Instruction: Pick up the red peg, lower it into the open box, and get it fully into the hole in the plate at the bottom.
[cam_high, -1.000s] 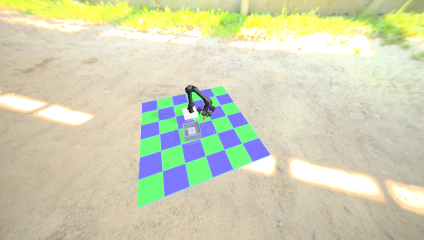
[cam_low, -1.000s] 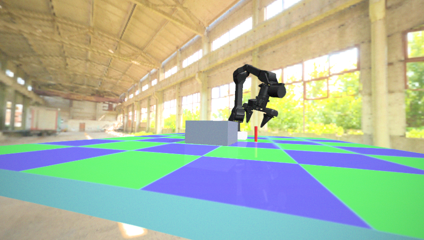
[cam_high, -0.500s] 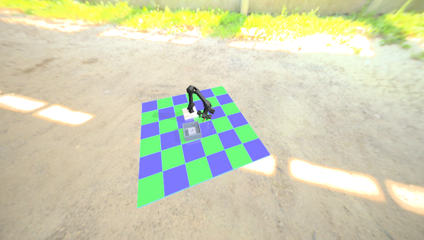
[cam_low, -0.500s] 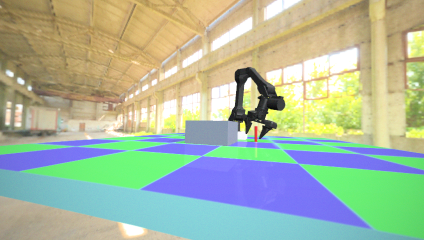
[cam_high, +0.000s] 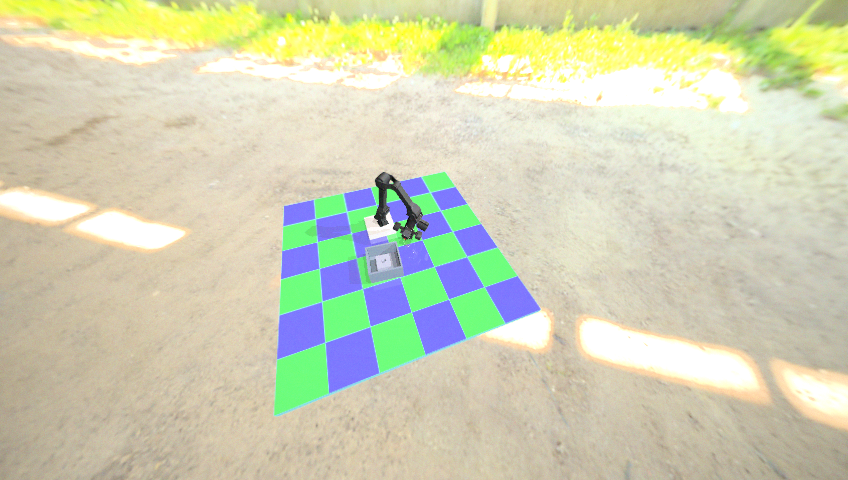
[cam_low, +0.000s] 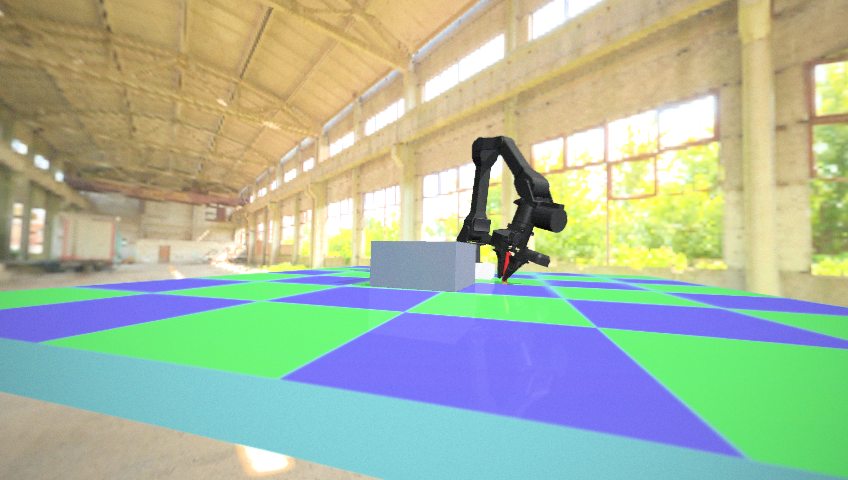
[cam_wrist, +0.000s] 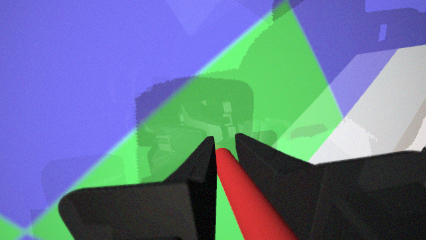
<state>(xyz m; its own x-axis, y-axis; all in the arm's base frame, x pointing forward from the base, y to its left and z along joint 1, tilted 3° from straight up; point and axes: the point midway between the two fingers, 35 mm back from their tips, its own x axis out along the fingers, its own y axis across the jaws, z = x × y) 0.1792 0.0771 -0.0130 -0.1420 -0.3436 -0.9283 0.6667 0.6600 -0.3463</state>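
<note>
Right now my gripper tip is 190 mm to the left of the grey box, 120 mm short of it and 20 mm below it. Round my gripper tip: red peg 30 mm above, 10 mm to the left.
</note>
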